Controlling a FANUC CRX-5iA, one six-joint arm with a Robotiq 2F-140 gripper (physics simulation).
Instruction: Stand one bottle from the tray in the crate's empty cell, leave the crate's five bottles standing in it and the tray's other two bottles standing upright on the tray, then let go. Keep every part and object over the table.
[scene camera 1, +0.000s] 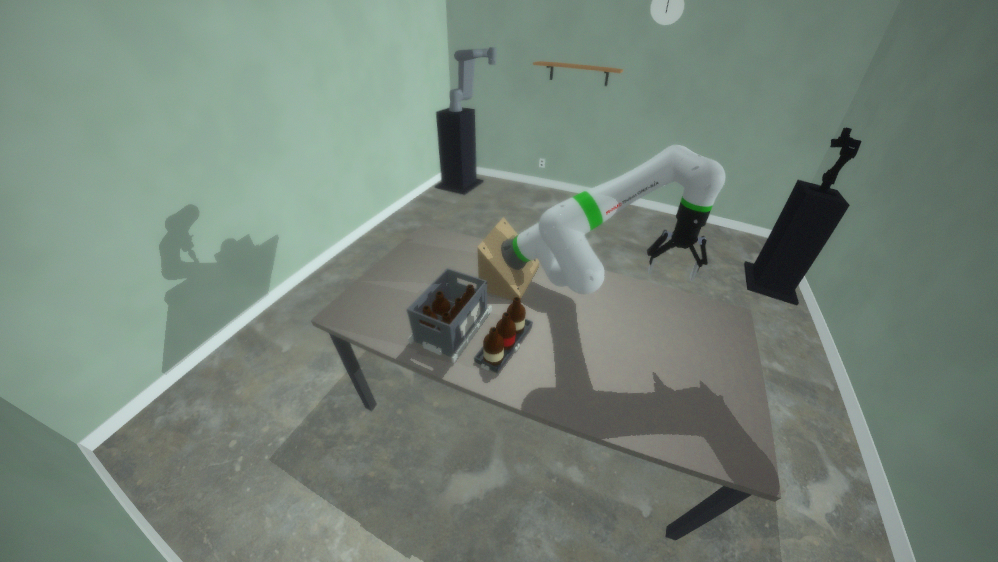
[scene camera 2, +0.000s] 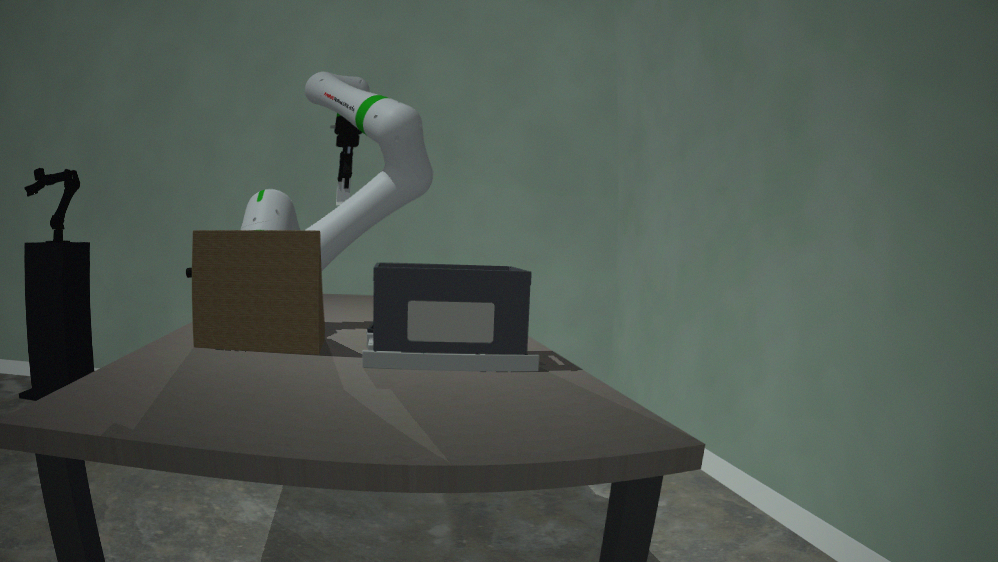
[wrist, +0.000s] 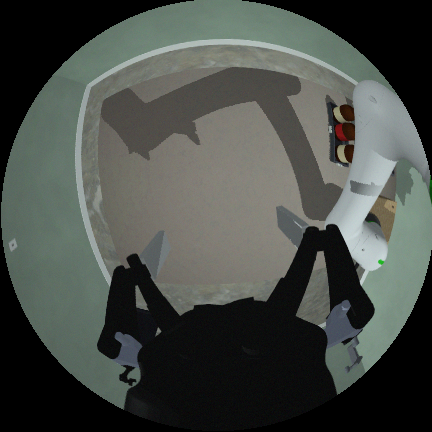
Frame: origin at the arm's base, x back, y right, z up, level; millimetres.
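Seen in the pictures: gripper, fingertip midpoint: (scene camera 1: 670, 275) (scene camera 2: 342, 200) (wrist: 220, 228); arm's base, origin of the base link: (scene camera 1: 513, 254) (scene camera 2: 256, 281).
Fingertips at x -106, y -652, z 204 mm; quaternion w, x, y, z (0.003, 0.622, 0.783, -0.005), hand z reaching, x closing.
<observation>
Offsets run from my fingertips to a thing's top centre. "pt": to the spot under its first point. Level surfaces: height alone.
My gripper (scene camera 1: 672, 270) (scene camera 2: 342, 194) (wrist: 220, 228) is open and empty. It points down, high above the table and well to the right of the tray in scene camera 1. Three brown bottles stand upright in a row on the dark tray @(dx -277, dy +493, dz -309 mm) (scene camera 1: 481, 363) (wrist: 331, 130): a cream-labelled one @(dx -365, dy +494, dz -174 mm) (scene camera 1: 493, 354) (wrist: 340, 113) at the front, a red-labelled one @(dx -279, dy +490, dz -174 mm) (scene camera 1: 507, 339) (wrist: 342, 132) in the middle, a cream-labelled one @(dx -186, dy +492, dz -174 mm) (scene camera 1: 517, 321) (wrist: 343, 153) at the back. The grey crate @(dx -303, dy +722, dz -159 mm) (scene camera 1: 427, 335) (scene camera 2: 391, 314) stands left of the tray. Brown bottles @(dx -304, dy +765, dz -171 mm) (scene camera 1: 441, 302) show inside; its walls hide their lower parts and the empty cell is unclear.
The wooden wedge (scene camera 1: 490, 268) (scene camera 2: 257, 289) (wrist: 384, 215) carries the arm's base behind the crate and tray. A low light-grey strip @(pt dx -307, dy +826, dz -315 mm) (scene camera 2: 450, 360) runs along the crate's foot. The arm covers the crate's area in the wrist view. The table's @(dz -334 mm) (scene camera 1: 670, 335) front edge lies close to the tray.
</observation>
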